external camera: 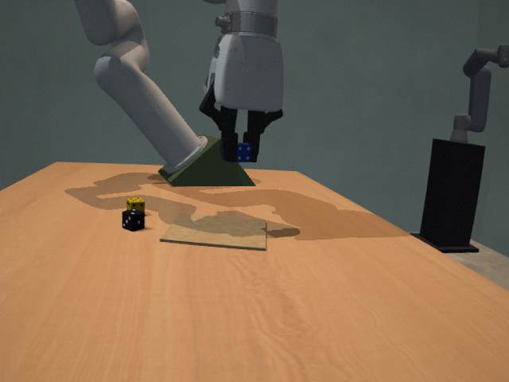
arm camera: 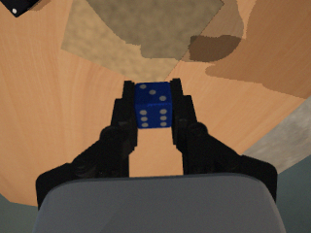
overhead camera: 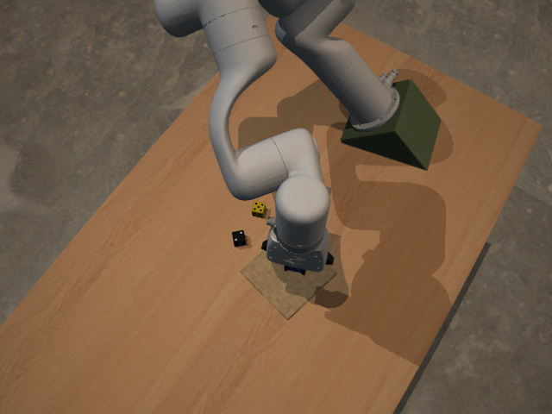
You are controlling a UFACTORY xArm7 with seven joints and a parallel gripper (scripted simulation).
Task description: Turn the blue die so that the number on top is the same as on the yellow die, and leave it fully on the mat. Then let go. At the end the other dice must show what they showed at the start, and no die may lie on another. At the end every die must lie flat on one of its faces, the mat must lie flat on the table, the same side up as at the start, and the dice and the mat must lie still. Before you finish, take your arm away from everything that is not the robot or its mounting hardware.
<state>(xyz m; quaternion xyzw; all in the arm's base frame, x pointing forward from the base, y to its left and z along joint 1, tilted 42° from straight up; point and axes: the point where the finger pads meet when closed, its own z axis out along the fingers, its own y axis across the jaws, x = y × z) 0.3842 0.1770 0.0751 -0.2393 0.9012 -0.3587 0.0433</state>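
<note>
Right now my hand is 120 mm above the tan mat, 20 mm to the left of it and 10 mm past it. Also, from my hand: black die (150 mm to the right, 110 mm below); yellow die (160 mm to the right, 110 mm below, 80 mm behind); blue die (10 mm below).
</note>
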